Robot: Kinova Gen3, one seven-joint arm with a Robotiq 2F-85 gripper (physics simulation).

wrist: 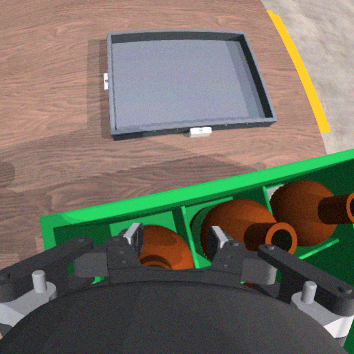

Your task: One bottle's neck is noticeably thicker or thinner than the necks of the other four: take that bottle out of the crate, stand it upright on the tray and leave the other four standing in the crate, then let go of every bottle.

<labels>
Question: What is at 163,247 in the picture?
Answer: A bottle.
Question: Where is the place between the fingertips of my gripper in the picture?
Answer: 175,236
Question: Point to a bottle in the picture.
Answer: At 248,221
</labels>
